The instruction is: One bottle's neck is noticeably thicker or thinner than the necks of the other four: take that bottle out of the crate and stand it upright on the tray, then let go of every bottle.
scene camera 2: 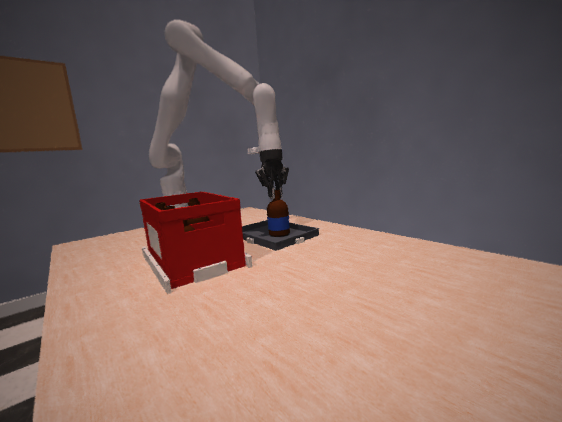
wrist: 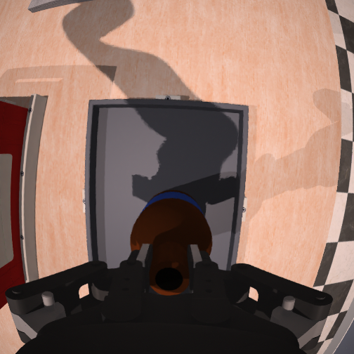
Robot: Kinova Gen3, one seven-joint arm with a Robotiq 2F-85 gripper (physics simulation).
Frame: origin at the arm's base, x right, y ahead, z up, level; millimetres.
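Seen in the pictures: gripper, between the fingertips: (scene camera 2: 275, 198).
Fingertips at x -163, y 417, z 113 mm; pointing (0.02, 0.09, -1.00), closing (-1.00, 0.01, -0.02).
Observation:
A point is followed by its place in that frame.
A brown bottle with a blue band (scene camera 2: 278, 218) {z 51, x -139, y 449 mm} (wrist: 171, 225) is upright over the tray (scene camera 2: 276, 245) {z -3, x -52, y 527 mm} (wrist: 93, 150); its base looks to be at the tray's floor, though contact cannot be told for sure. My gripper (scene camera 2: 275, 194) {z 113, x -163, y 417 mm} (wrist: 169, 256) points down and is shut on this bottle's neck. The red crate (scene camera 2: 210, 247) {z 53, x 161, y 534 mm} (wrist: 11, 130) stands left of the tray. Brown bottle tops (scene camera 2: 193, 201) {z 137, x 94, y 335 mm} (scene camera 2: 162, 205) {z 138, x 178, y 316 mm} show inside the crate; most of the bottles in it are hidden by its walls, so their necks cannot be compared.
Pale brackets (scene camera 2: 210, 271) {z -1, x 173, y 542 mm} (wrist: 35, 185) stand along the crate's foot. Small pale clips (scene camera 2: 299, 240) {z -9, x -138, y 540 mm} (wrist: 243, 209) sit at the tray's outer sides. A grey flat piece (wrist: 65, 4) lies at the wrist view's top left. The arm's shadow falls across the tray.

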